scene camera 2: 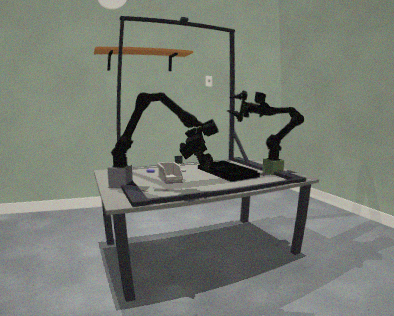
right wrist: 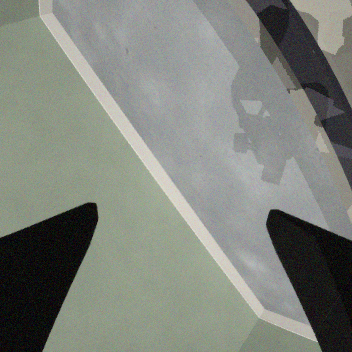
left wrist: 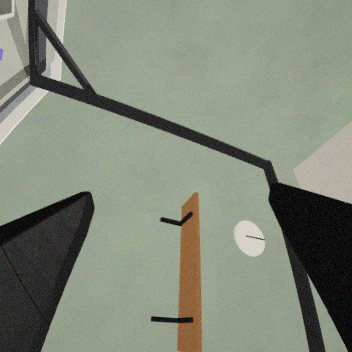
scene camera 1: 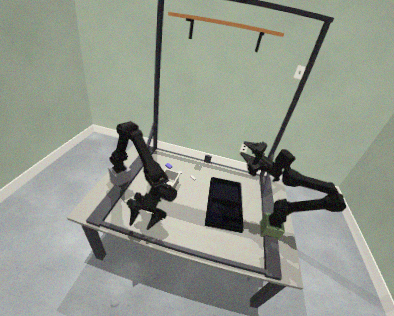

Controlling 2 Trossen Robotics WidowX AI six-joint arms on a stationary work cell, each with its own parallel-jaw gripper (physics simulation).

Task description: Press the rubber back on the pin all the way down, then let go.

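Where they show: left gripper, between the fingertips: [scene camera 2: 228, 103] [left wrist: 181, 195] [scene camera 1: 241, 147]; right gripper, between the fingertips: [scene camera 2: 203, 165] [right wrist: 184, 214] [scene camera 1: 139, 227]; left arm's base, origin of its link: [scene camera 2: 273, 159] [scene camera 1: 275, 221]; right arm's base, origin of its link: [scene camera 2: 119, 166] [scene camera 1: 119, 168].
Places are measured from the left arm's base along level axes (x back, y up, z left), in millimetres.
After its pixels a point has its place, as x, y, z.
Note:
The pin and its rubber back cannot be told apart at this size. A small blue-purple piece [scene camera 1: 168, 165] @[-709, -74, -317] [scene camera 2: 150, 170] @[-711, -75, -308] [left wrist: 1, 54] @[-725, -73, -330] lies on the table near the back left. A small white piece [scene camera 1: 193, 177] @[-511, -77, -265] lies to the right of it, between the bin and the black tray. My left gripper [scene camera 1: 243, 149] @[-290, 338, -104] [scene camera 2: 230, 104] @[-290, 338, -104] [left wrist: 181, 195] @[-290, 338, -104] is open and empty, raised above the table's back right side, away from both pieces. My right gripper [scene camera 1: 140, 226] @[-641, 66, 284] [scene camera 2: 205, 161] @[-641, 66, 284] [right wrist: 184, 214] @[-641, 66, 284] is open and empty above the front left of the table in scene camera 1, away from the pieces.
A pale open bin [scene camera 1: 171, 184] @[-631, -83, -154] [scene camera 2: 170, 172] @[-618, -71, -197] stands left of the middle, partly hidden by the right arm in scene camera 1. A black tray [scene camera 1: 224, 187] @[-291, -81, -252] [scene camera 2: 230, 172] @[-264, -81, -99] lies right of the middle. A dark upright frame [scene camera 1: 157, 75] @[-873, 490, -465] [scene camera 2: 120, 75] @[-876, 531, -462] rises behind the table.

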